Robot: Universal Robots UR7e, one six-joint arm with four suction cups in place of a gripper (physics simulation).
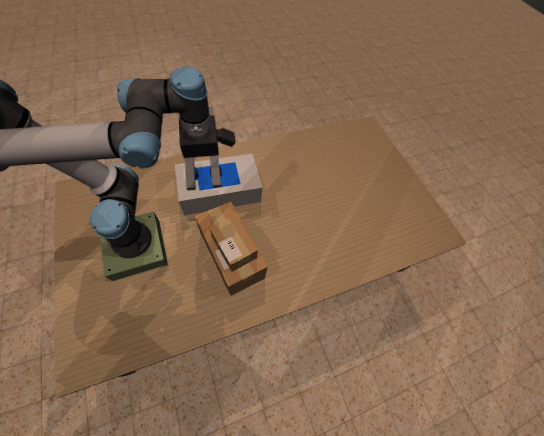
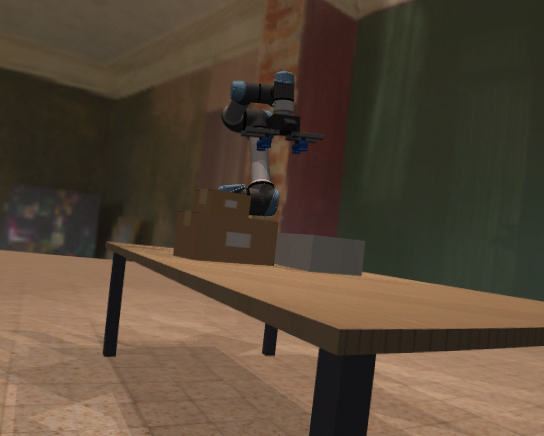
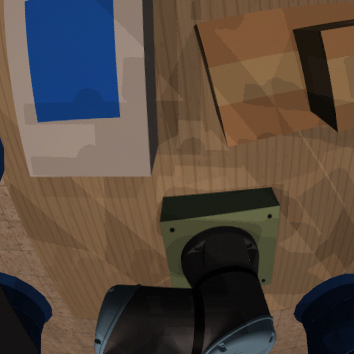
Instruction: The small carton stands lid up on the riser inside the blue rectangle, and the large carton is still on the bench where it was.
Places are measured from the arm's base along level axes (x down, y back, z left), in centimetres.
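Pixels of known places: end effector, tool point: (image 2: 281,150) (image 3: 182,253); arm's base, origin of the base link: (image 1: 132,239) (image 3: 219,255).
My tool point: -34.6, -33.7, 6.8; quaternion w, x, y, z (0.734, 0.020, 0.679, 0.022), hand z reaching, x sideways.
For each thing: its top centre in the pictures, then the offset to it from my tool point, as dx, dy, dz. Level surfaces: height alone.
- small brown carton, middle of its top: (image 2: 223,192) (image 1: 233,239) +19.1, -5.2, -21.4
- large carton, middle of its top: (image 3: 333,64) (image 2: 229,216) (image 1: 229,240) +26.9, -4.1, -18.2
- bench, its level: dx +42.2
- pale riser, middle of its top: (image 3: 68,55) (image 2: 315,236) (image 1: 218,175) +30.2, -4.2, +15.3
- blue rectangle, middle of its top: (image 3: 68,55) (image 1: 218,175) +30.2, -4.2, +15.3
The small brown carton (image 1: 241,242) (image 2: 215,201) (image 3: 344,45) lies flat on top of the large carton (image 1: 216,216) (image 2: 200,240) (image 3: 250,47), with a white barcode label on its upper face. The large carton rests on the bench (image 1: 350,200) (image 2: 300,295) (image 3: 100,225). The pale riser (image 1: 251,176) (image 2: 337,256) (image 3: 134,145) stands beside it, a little apart. The blue rectangle (image 1: 230,175) (image 3: 72,55) on its top bears no carton. My suction gripper (image 1: 203,173) (image 2: 281,145) hangs high above the riser, open, with no carton on its blue cups.
The green base plate (image 1: 111,271) (image 3: 269,240) of the arm is bolted on the bench, near the riser and the cartons. The arm's lower joints (image 1: 111,218) (image 3: 150,315) rise from it. The bench edge (image 2: 250,302) runs beyond the large carton.
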